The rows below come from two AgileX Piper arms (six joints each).
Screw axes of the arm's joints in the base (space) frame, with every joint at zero. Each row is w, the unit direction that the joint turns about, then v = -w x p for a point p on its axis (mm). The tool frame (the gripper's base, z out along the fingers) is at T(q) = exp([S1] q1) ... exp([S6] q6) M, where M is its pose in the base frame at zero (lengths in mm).
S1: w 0 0 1 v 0.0 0.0 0.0
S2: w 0 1 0 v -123.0 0.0 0.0
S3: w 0 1 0 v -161.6 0.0 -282.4
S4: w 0.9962 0 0.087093 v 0.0 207.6 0.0
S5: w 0 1 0 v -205.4 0.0 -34.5
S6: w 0.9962 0 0.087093 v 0.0 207.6 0.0
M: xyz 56.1 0.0 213.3 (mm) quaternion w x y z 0.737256 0 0.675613 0
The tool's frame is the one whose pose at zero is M.
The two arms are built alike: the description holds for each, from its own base.
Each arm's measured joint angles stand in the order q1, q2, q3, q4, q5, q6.
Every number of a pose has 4 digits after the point. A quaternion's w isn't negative.
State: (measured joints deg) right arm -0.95 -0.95 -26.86 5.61 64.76 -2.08; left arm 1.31 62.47 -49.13 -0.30 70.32 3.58
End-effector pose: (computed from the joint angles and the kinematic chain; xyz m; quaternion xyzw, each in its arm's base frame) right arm -0.0071 0.0082 0.2635 -0.0118 0.8733 0.0360 0.4857; left arm 0.1728 0.0035 0.2875 0.0191 0.9949 0.0017 0.0988
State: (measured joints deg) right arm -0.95 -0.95 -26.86 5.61 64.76 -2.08; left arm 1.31 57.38 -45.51 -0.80 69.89 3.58
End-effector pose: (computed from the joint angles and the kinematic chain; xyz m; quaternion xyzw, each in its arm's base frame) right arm -0.0071 0.0082 0.2635 -0.0118 0.8733 0.0360 0.4857; left arm 0.1527 0.0023 0.2850 0.0180 0.9931 -0.0019 0.1154
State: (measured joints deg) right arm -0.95 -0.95 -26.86 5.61 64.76 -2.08; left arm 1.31 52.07 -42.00 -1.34 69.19 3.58
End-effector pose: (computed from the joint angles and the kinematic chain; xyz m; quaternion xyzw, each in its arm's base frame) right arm -0.0071 0.0082 0.2635 -0.0118 0.8733 0.0360 0.4857; left arm 0.1333 0.0011 0.2817 0.0170 0.9904 -0.0055 0.1372
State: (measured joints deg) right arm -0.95 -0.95 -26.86 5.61 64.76 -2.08; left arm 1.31 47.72 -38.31 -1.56 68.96 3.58
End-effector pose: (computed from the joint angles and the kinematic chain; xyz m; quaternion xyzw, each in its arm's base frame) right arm -0.0071 0.0082 0.2635 -0.0118 0.8733 0.0360 0.4857; left arm 0.1163 0.0003 0.2735 0.0166 0.9893 -0.0071 0.1450
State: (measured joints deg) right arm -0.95 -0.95 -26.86 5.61 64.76 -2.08; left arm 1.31 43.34 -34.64 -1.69 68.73 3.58
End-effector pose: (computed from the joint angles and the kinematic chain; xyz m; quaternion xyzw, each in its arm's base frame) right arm -0.0071 0.0082 0.2635 -0.0118 0.8733 0.0360 0.4857; left arm 0.1002 -0.0002 0.2640 0.0164 0.9880 -0.0079 0.1532
